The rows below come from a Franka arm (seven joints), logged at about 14 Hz.
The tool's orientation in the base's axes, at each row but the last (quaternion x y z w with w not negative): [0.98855, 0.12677, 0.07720, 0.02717]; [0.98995, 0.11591, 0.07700, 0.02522]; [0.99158, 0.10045, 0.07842, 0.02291]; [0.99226, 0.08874, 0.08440, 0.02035]
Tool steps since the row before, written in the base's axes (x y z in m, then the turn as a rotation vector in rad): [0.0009, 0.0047, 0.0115, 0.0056, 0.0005, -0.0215]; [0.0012, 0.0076, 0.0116, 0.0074, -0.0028, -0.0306]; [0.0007, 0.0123, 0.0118, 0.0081, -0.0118, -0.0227]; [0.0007, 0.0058, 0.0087, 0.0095, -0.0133, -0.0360]
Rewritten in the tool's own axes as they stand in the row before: [0.0037, -0.0035, -0.0114, 0.0023, -0.0007, 0.0221]; [0.0046, -0.0063, -0.0115, 0.0020, 0.0023, 0.0315]; [0.0050, -0.0112, -0.0119, 0.0020, 0.0117, 0.0240]; [0.0031, -0.0051, -0.0086, 0.0009, 0.0127, 0.0374]
